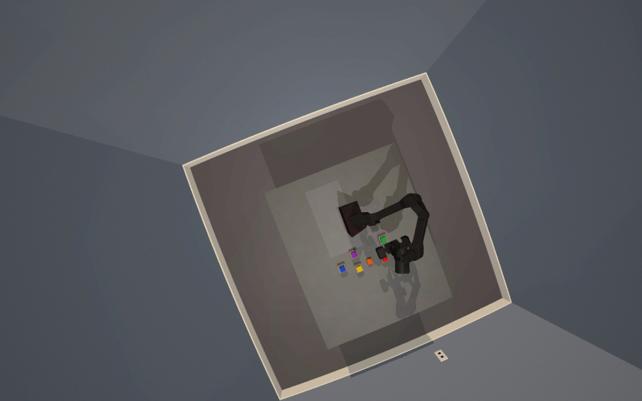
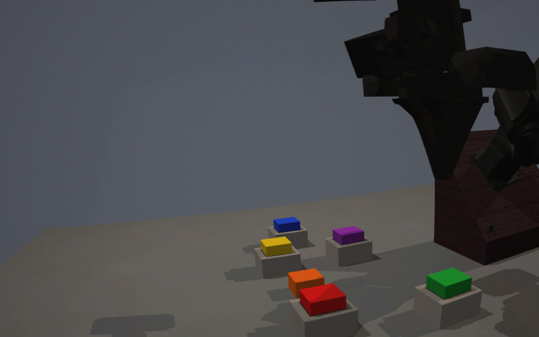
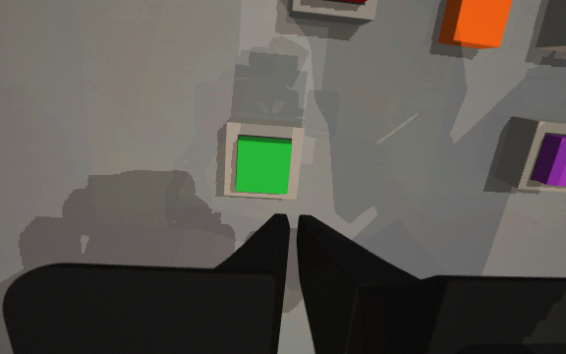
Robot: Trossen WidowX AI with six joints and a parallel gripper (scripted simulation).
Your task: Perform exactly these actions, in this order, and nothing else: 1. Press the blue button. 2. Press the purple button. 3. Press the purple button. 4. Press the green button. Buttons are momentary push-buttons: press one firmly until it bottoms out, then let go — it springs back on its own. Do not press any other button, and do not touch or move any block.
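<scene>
The green button lies 10 cm below my gripper tip, 1 cm to the left of it and 1 cm behind it. From my gripper tip the other things lie so: purple button (20 cm to the right, 10 cm below, 1 cm behind); then red button (10 cm below, 10 cm ahead, 4 cm to the right); then orange block (13 cm to the right, 12 cm below, 8 cm ahead).
</scene>
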